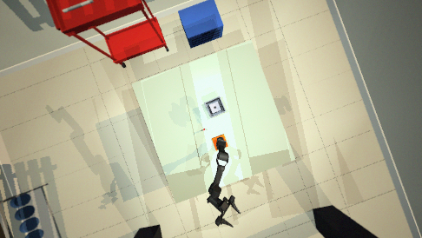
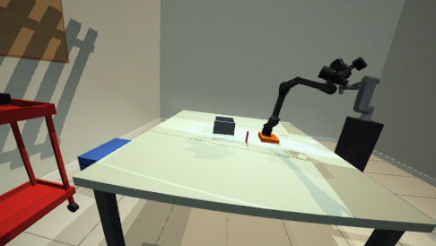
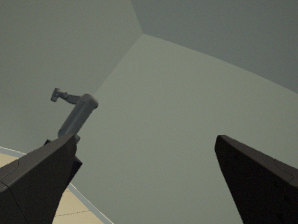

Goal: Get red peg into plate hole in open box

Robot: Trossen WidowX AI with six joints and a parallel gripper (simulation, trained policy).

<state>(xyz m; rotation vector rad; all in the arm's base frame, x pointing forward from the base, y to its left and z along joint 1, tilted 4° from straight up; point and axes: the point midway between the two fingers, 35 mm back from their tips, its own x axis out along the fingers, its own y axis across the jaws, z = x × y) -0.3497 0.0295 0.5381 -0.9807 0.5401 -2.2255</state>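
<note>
Right now the red peg is 55 cm ahead of my gripper tip, 13 cm to the left of it and 52 cm below it. Also, from my gripper tip: dark box: 74 cm ahead, 2 cm to the right, 53 cm below.
</note>
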